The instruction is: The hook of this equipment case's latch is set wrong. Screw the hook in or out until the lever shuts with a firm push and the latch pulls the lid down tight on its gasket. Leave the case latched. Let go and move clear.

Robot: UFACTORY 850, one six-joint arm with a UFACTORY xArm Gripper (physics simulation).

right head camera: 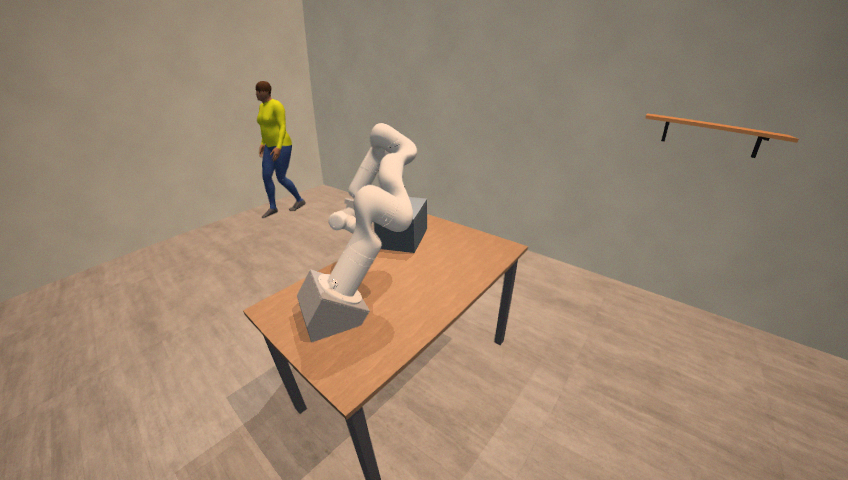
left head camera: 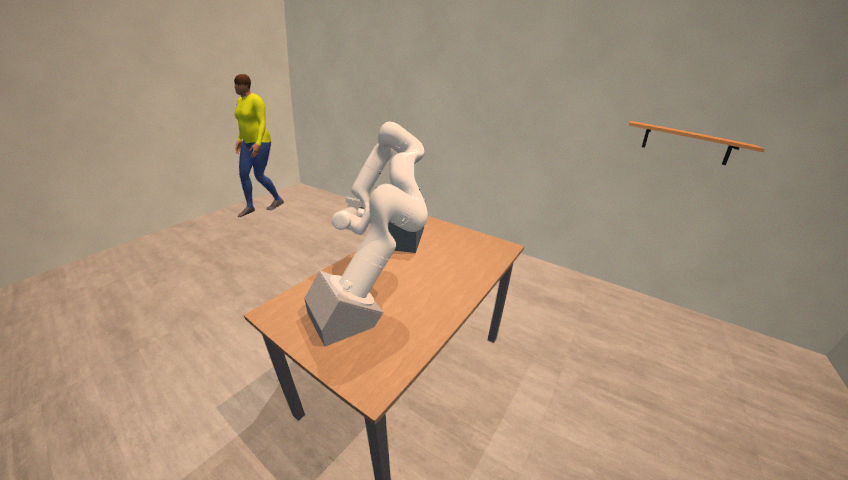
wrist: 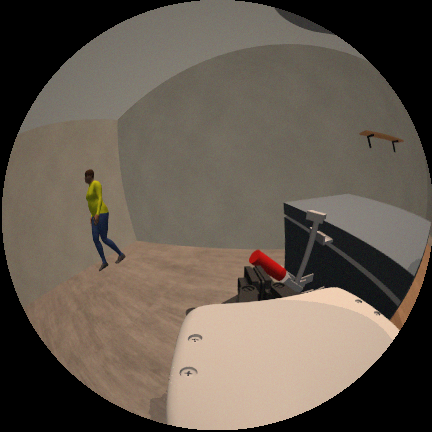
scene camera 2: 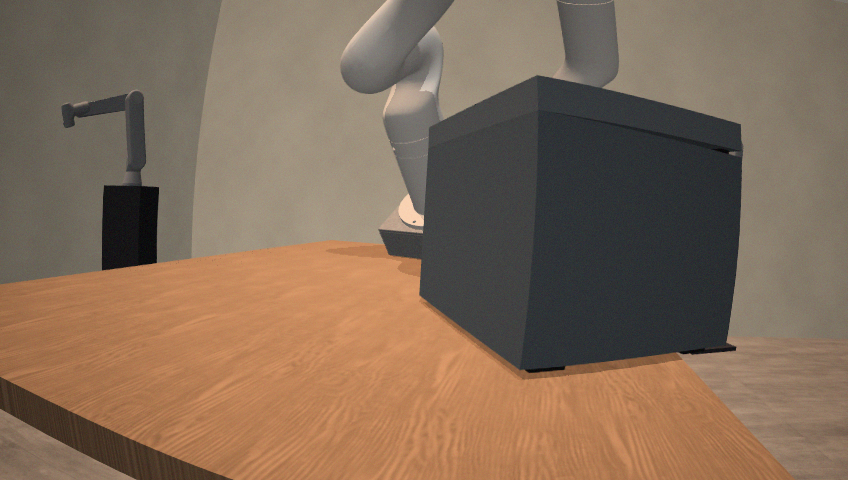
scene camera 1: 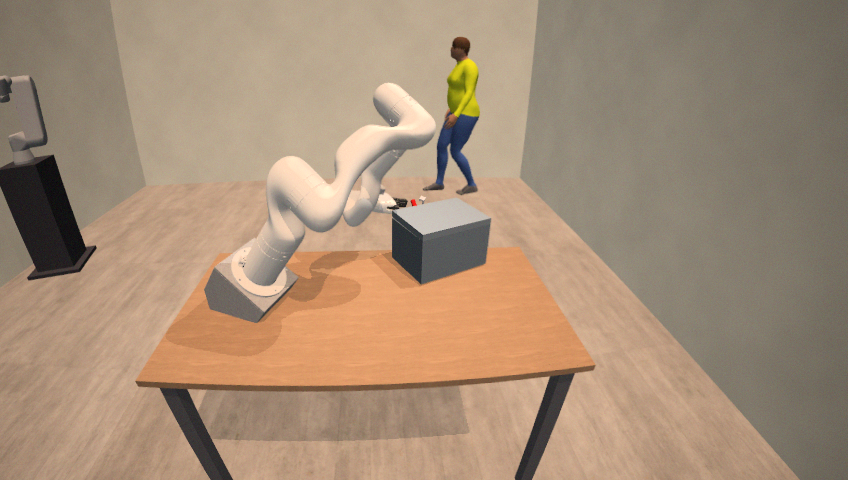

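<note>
The grey equipment case stands on the table with its lid down; a thin dark gap shows under the lid at the latch side in scene camera 2. In the wrist view the lever's red grip sticks out from the case. The hook on its long rod stands up beside the lid, apart from the small catch. My gripper is shut with nothing between its fingers, close beside the red grip; whether they touch cannot be told.
The wooden table bears my arm's wedge base and the case. A person in a yellow top stands beyond the table. Another arm on a black pedestal stands at the left. A wall rail shows.
</note>
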